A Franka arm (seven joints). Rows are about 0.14 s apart.
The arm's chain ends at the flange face. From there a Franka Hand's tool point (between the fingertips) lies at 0.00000 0.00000 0.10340 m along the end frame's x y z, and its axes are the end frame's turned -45 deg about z.
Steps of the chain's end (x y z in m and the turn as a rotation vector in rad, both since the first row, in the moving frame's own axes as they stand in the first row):
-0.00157 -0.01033 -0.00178 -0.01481 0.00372 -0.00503
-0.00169 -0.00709 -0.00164 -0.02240 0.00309 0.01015
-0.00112 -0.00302 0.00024 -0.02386 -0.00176 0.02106
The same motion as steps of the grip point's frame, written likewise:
0.00539 -0.00706 -0.00179 -0.01310 -0.00784 -0.00503
0.00240 -0.00435 -0.00167 -0.01802 -0.01365 0.01015
-0.00055 -0.00133 0.00021 -0.01563 -0.01812 0.02106

